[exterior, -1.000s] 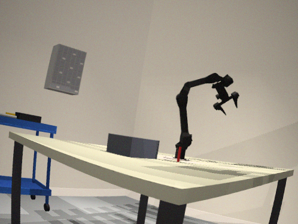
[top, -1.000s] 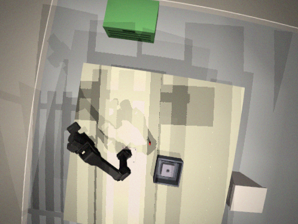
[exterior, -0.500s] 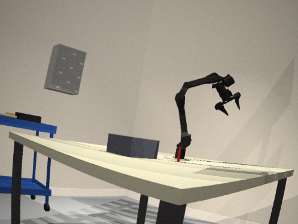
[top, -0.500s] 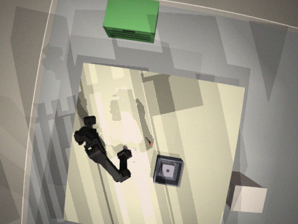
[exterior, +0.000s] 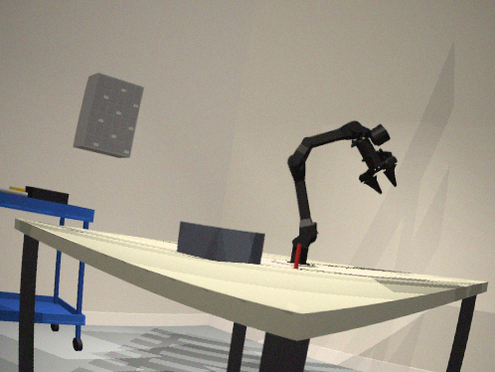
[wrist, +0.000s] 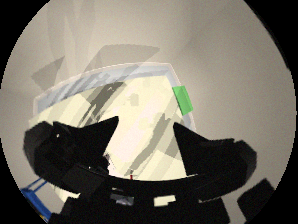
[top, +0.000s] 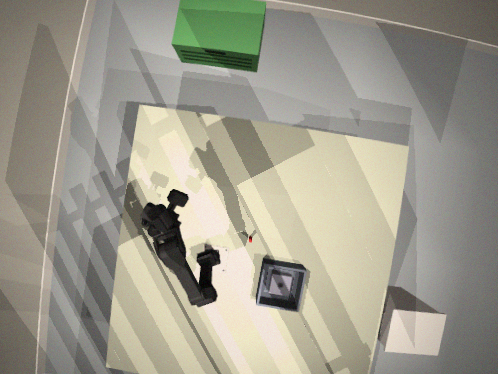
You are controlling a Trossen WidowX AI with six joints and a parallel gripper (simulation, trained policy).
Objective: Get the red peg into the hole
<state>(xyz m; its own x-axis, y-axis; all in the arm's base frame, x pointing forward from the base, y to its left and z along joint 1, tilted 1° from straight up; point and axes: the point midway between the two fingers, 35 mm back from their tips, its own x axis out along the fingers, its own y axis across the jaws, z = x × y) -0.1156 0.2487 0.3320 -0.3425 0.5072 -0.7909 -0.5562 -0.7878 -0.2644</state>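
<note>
My gripper tip is now 310 mm short of the red peg, 270 mm above it and 180 mm to the left of it. Also, from my gripper tip: grey box (440 mm ahead, 390 mm to the right, 280 mm below).
</note>
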